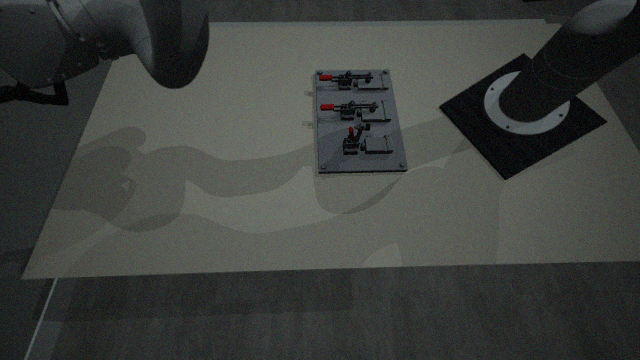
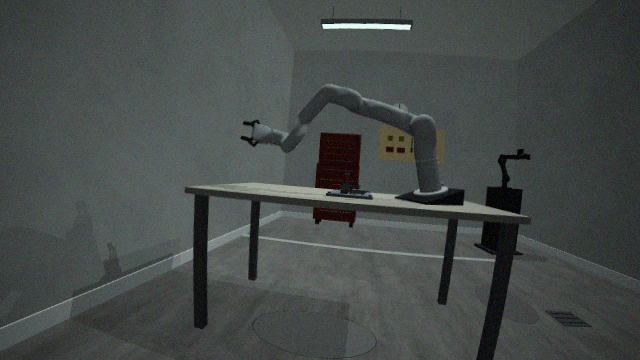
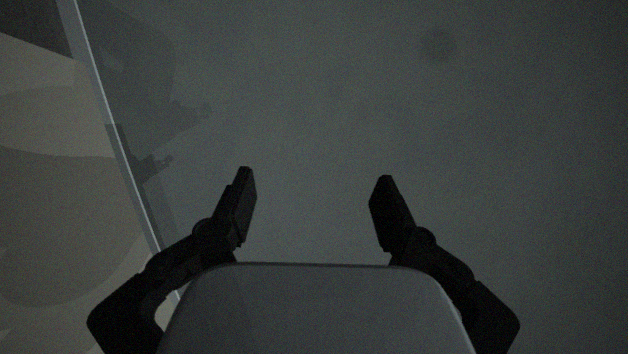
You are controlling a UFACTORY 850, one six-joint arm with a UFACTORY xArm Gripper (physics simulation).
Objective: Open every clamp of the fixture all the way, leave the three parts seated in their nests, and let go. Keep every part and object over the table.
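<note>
The grey fixture plate [image 1: 360, 164] [image 2: 350, 195] lies on the table. The far clamp [image 1: 345, 81] and middle clamp [image 1: 347, 110] have red handles lying flat to the left and arms reaching right over their parts. The near clamp [image 1: 351, 146] has its red handle upright and its arm raised; whether it is fully open I cannot tell. The far part [image 1: 376, 84], middle part [image 1: 376, 115] and near part [image 1: 377, 145] appear seated in their nests, with small details dark. My gripper [image 2: 244, 130] [image 3: 315, 185] is open and empty, high and well left of the fixture.
The arm's black base plate [image 1: 505, 160] [image 2: 452, 197] is on the table [image 1: 250, 250] [image 2: 280, 194], right of the fixture. The arm arches high above the table. A red cabinet [image 2: 340, 150] and a black pedestal [image 2: 504, 200] with a small arm stand behind the table.
</note>
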